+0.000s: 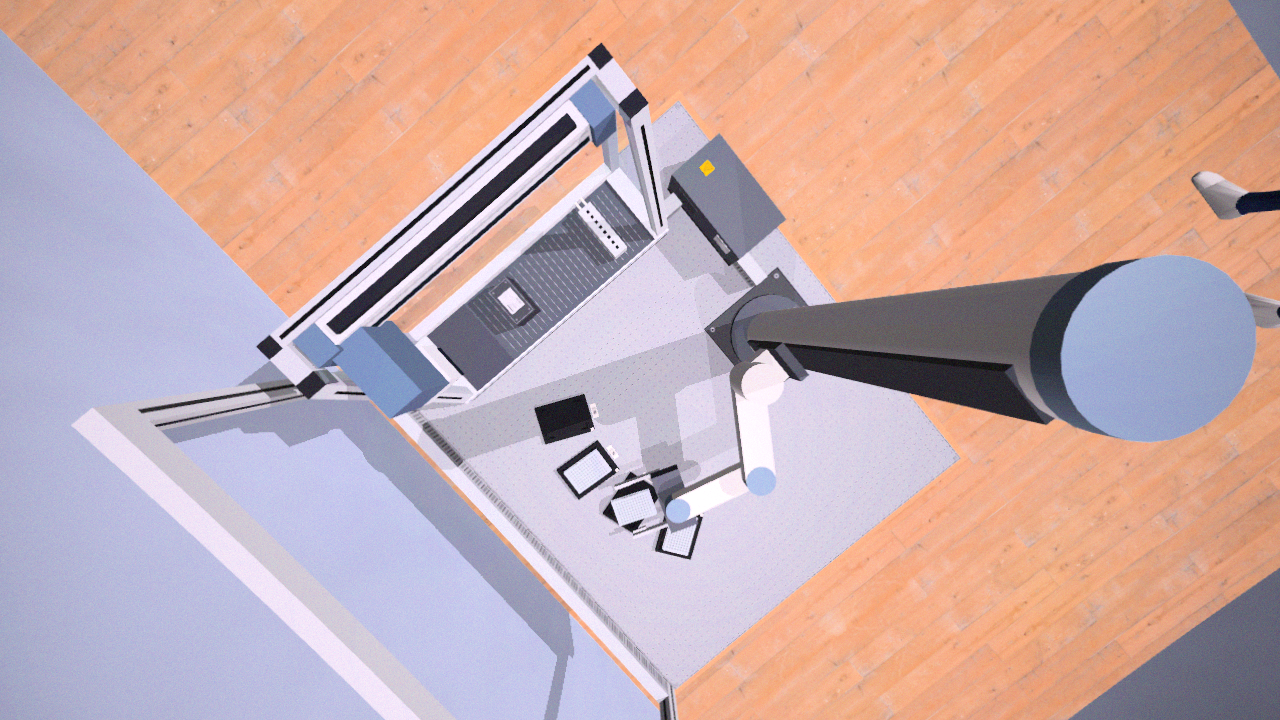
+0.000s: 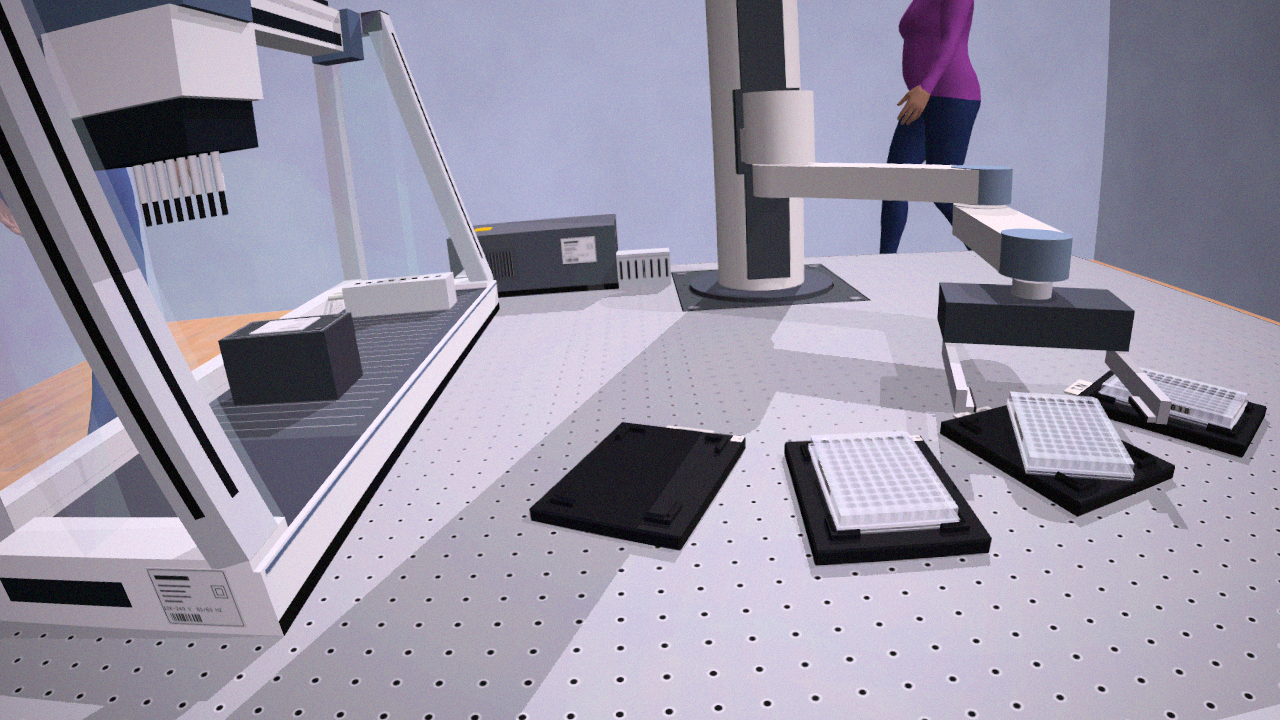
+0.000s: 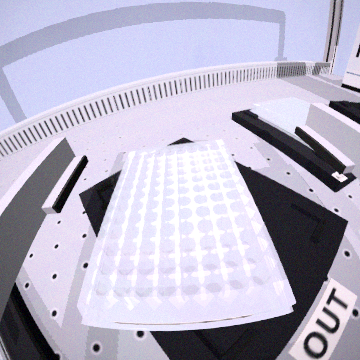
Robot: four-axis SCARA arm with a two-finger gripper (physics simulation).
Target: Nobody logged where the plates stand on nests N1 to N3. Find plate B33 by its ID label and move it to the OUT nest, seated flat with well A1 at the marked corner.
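Frame: origin at the arm's base, x left, y ahead, z down, level; centimetres.
Seen in the pictures: gripper, fingertip midpoint: (image 1: 624,511) (image 2: 1062,407) (image 3: 190,127); arm's base, link origin: (image 2: 761,291).
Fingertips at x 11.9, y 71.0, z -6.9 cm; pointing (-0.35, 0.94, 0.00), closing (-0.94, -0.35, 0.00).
Note:
Pixels of each thing's top centre, then the offset from my fingertips to it. "pt": a spot on its surface instead.
- clear 96-well plate, top centre: (image 3: 174,191) (image 2: 1067,421) (image 1: 633,509) dx +2.3, dy -2.1, dz +2.4 cm
- black OUT nest, top centre: (image 3: 193,202) (image 2: 1054,436) (image 1: 632,504) dx +1.3, dy -2.2, dz +3.8 cm
- second plate, top centre: (image 2: 878,468) (image 3: 310,114) (image 1: 587,472) dx -16.3, dy +1.4, dz +2.9 cm
- third plate, top centre: (image 2: 1175,388) (image 1: 680,535) dx +18.9, dy -7.6, dz +2.9 cm
- black nest, top centre: (image 2: 645,463) (image 1: 564,420) dx -33.7, dy -3.9, dz +3.8 cm
- pipette head, top centre: (image 2: 166,109) dx -63.5, dy +2.8, dz -26.9 cm
- dark block, surface spot: (image 2: 290,362) pt dx -67.7, dy -14.5, dz -3.5 cm
- grey controller box, surface spot: (image 2: 546,255) pt dx -49.2, dy -74.5, dz -1.4 cm
A clear 96-well plate (image 1: 633,505) (image 2: 1069,434) (image 3: 185,225) lies on the black OUT nest (image 2: 984,433) (image 3: 305,225), turned askew to it, with nest corners sticking out past its sides. Its ID label is not readable. My gripper (image 1: 640,505) (image 2: 1063,408) (image 3: 190,127) is open, its fingers standing apart on either side above this plate. A second plate (image 1: 587,470) (image 2: 881,479) (image 3: 282,114) sits squarely in the neighbouring nest. A third plate (image 1: 680,540) (image 2: 1177,398) sits in the nest on the other side. A black nest (image 1: 563,418) (image 2: 635,483) holds no plate.
A gantry instrument (image 1: 644,161) (image 2: 429,161) with a pipette head (image 2: 179,129) stands beside the nests. A dark block (image 2: 290,362) stands on its deck. A grey controller box (image 1: 729,197) (image 2: 546,255) is near the arm's column (image 2: 760,214). A person (image 2: 939,53) stands behind.

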